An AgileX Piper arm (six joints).
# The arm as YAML. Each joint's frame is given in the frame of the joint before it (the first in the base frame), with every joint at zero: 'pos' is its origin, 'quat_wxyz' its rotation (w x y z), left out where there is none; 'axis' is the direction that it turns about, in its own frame. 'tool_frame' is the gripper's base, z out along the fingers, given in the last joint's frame.
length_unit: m
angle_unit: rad
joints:
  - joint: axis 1
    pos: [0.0, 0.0, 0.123]
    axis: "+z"
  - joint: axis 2
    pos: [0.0, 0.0, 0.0]
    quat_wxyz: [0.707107, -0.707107, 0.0, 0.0]
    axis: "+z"
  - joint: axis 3
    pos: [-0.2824, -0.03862, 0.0]
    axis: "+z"
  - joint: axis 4
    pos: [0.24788, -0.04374, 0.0]
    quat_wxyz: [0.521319, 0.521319, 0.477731, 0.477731]
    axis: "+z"
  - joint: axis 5
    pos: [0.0, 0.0, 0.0]
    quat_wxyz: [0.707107, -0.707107, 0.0, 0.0]
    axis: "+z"
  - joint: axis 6
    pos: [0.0, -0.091, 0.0]
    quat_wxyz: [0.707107, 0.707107, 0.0, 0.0]
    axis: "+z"
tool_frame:
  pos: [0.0, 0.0, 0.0]
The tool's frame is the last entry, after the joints.
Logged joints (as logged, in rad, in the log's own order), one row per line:
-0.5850, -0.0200, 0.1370, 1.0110, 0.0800, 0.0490
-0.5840, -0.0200, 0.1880, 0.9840, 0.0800, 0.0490
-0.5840, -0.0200, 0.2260, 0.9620, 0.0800, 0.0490
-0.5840, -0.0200, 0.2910, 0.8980, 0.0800, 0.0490
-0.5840, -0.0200, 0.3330, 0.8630, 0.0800, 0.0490
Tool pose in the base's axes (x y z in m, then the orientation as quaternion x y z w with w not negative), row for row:
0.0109, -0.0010, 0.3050, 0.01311, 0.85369, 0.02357, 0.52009
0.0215, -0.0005, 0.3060, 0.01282, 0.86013, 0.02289, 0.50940
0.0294, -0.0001, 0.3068, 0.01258, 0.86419, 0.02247, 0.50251
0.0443, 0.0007, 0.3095, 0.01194, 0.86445, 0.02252, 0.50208
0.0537, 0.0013, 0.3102, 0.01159, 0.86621, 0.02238, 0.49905
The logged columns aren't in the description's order. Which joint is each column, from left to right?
Columns, left to right: axis 3, axis 4, axis 2, axis 5, axis 6, axis 1.
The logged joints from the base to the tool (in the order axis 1, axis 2, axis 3, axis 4, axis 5, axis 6), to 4 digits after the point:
0.0490, 0.1370, -0.5850, -0.0200, 1.0110, 0.0800
0.0490, 0.1880, -0.5840, -0.0200, 0.9840, 0.0800
0.0490, 0.2260, -0.5840, -0.0200, 0.9620, 0.0800
0.0490, 0.2910, -0.5840, -0.0200, 0.8980, 0.0800
0.0490, 0.3330, -0.5840, -0.0200, 0.8630, 0.0800

